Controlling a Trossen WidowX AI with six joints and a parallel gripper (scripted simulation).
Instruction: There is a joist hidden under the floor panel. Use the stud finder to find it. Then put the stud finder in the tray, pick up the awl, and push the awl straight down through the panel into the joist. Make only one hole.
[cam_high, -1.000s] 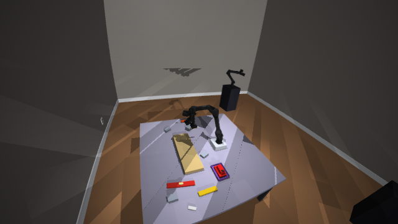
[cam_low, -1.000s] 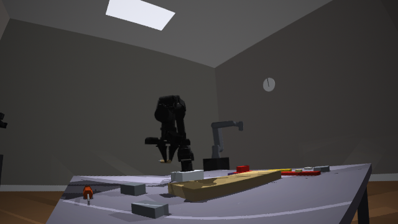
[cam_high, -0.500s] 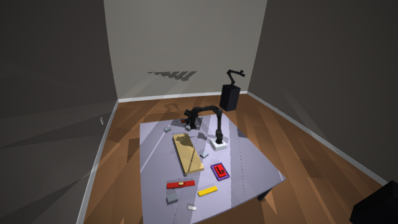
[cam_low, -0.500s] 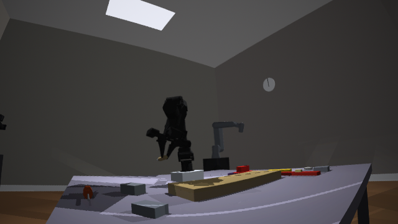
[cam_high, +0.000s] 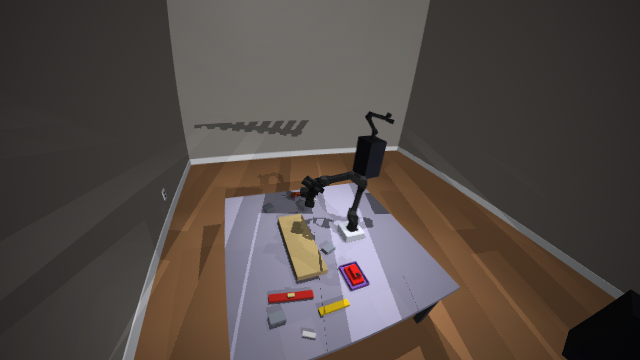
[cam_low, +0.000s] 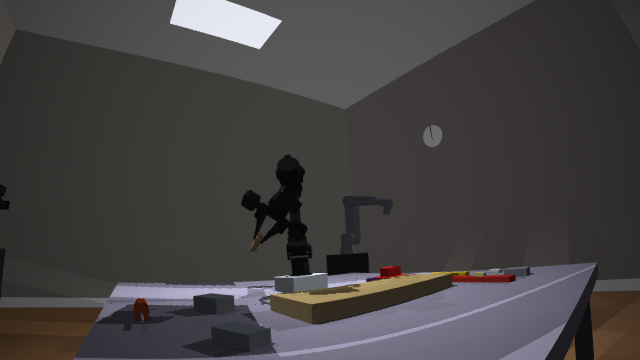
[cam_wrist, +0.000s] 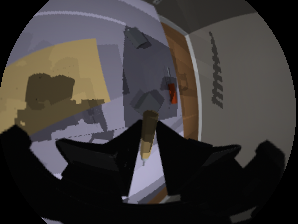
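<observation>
Now: gripper tip 50 mm past the awl, 20 mm to the right of it and 20 mm above it. Round my gripper tip: orange-handled tool: 20 mm ahead, 290 mm to the right, 160 mm below; red stud finder: 20 mm behind, 620 mm to the left, 120 mm below; purple tray: 20 mm behind, 610 mm to the left, 160 mm below.
</observation>
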